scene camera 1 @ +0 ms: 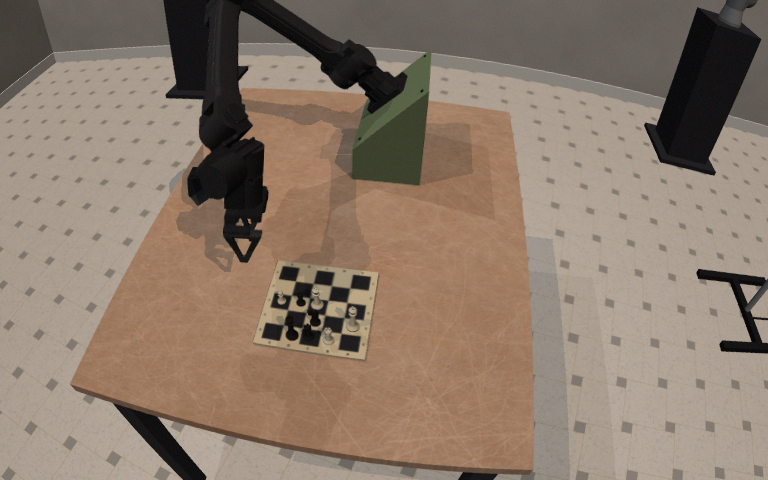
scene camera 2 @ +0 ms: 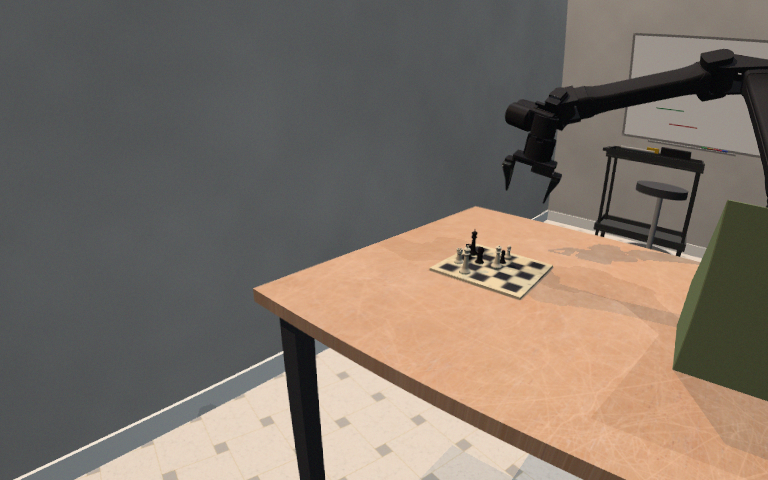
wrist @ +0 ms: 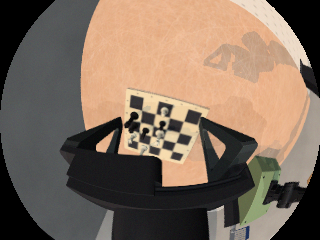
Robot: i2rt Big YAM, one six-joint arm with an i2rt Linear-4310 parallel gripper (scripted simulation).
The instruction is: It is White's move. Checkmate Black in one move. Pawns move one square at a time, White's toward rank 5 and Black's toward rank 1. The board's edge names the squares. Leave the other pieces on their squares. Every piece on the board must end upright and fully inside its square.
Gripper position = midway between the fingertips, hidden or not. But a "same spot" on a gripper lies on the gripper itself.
Scene:
my gripper: scene camera 1; scene camera 2; wrist 160, 121
same spot on my gripper: (scene camera 1: 230, 230) = (scene camera 2: 509, 156)

